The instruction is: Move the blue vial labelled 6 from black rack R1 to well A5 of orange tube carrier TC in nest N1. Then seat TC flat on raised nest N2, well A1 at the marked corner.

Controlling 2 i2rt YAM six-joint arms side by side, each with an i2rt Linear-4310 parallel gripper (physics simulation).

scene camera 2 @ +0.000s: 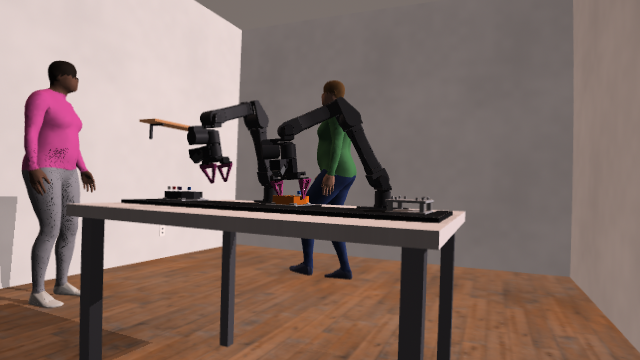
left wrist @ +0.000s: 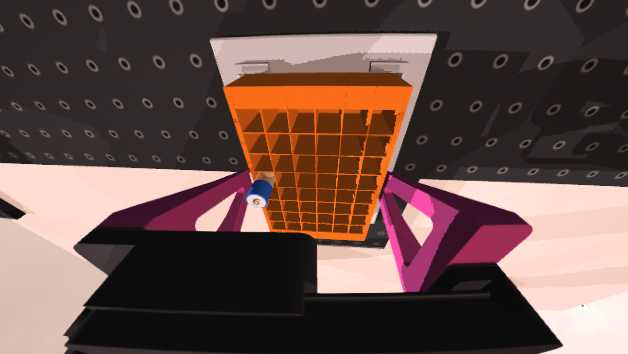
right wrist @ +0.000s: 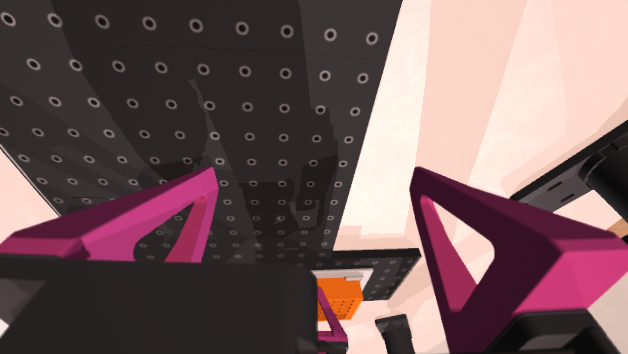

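Pixels of known places: left gripper, fingertip midpoint: (left wrist: pixel 314 176); right gripper, fingertip midpoint: (scene camera 2: pixel 219 182) (right wrist: pixel 313 177); left arm's base, link origin: (scene camera 2: pixel 382 209) (right wrist: pixel 394 328); right arm's base, link origin: (right wrist: pixel 606 154).
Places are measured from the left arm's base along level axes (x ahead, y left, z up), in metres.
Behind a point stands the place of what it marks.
Note:
The orange tube carrier TC (scene camera 2: pixel 287 200) @(x 0.156, y -0.367, z 0.032 m) (left wrist: pixel 320 97) @(x 0.143, y -0.383, z 0.047 m) (right wrist: pixel 350 291) @(x 0.029, y -0.376, z 0.037 m) lies on the pale plate of nest N1 (left wrist: pixel 325 46) @(x 0.158, y -0.392, z 0.017 m). The blue-capped vial labelled 6 (scene camera 2: pixel 299 192) @(x 0.116, y -0.326, z 0.061 m) (left wrist: pixel 259 192) @(x 0.114, y -0.333, z 0.064 m) stands in a cell of its left outer column in the left wrist view; the well label cannot be read. My left gripper (scene camera 2: pixel 291 196) @(x 0.091, y -0.354, z 0.034 m) (left wrist: pixel 314 176) @(x 0.091, y -0.354, z 0.034 m) is open, its fingertips at either side of TC; contact cannot be told. My right gripper (scene camera 2: pixel 219 181) @(x -0.009, y -0.650, z 0.088 m) (right wrist: pixel 313 177) @(x -0.009, y -0.650, z 0.088 m) is open and empty, high above the board. Black rack R1 (scene camera 2: pixel 183 195) @(x 0.017, y -0.782, z 0.033 m) stands at the left. Raised nest N2 (scene camera 2: pixel 409 201) @(x 0.406, y 0.007, z 0.049 m) stands at the right.
Several capped vials (scene camera 2: pixel 176 188) @(x -0.039, y -0.834, z 0.059 m) stand in R1. A black perforated board (scene camera 2: pixel 350 211) @(x 0.428, y -0.168, z 0.016 m) (left wrist: pixel 150 120) @(x 0.174, y -0.251, z 0.013 m) (right wrist: pixel 200 117) @(x 0.063, y -0.664, z 0.013 m) runs along the pale table (scene camera 2: pixel 280 225) @(x 0.595, y -0.355, z -0.014 m). One person (scene camera 2: pixel 54 130) stands beyond the table's left end, another (scene camera 2: pixel 340 150) behind it.

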